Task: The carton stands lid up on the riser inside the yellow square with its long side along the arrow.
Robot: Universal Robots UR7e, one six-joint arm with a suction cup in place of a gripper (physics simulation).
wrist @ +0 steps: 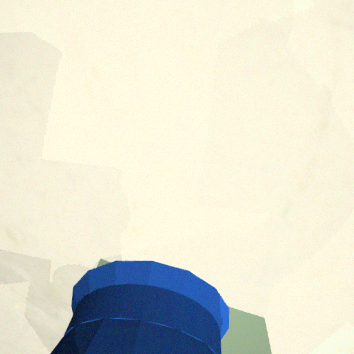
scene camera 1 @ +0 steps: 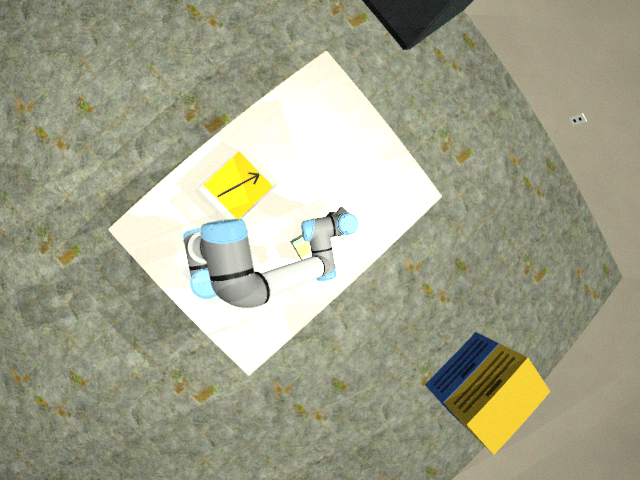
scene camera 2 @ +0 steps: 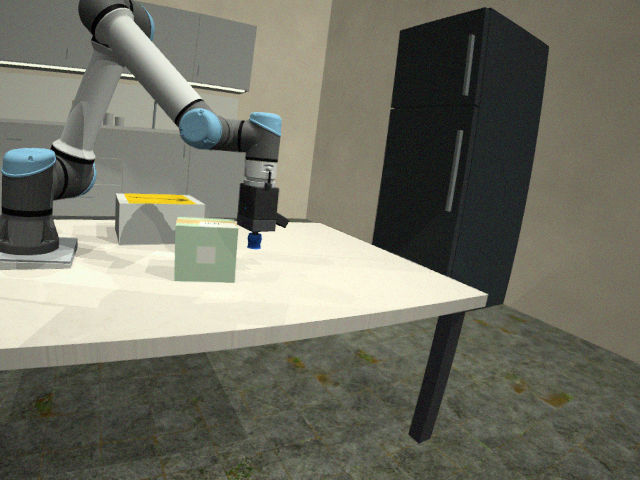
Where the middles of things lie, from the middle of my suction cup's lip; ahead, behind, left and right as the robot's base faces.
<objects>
I see my suction cup 120 mm past the pale green carton (scene camera 2: pixel 205 249), 10 mm to the right of it and 10 mm above it. The rest, counted from my suction cup: riser (scene camera 2: pixel 140 219) 140 mm behind, 400 mm to the left, 10 mm below.
</objects>
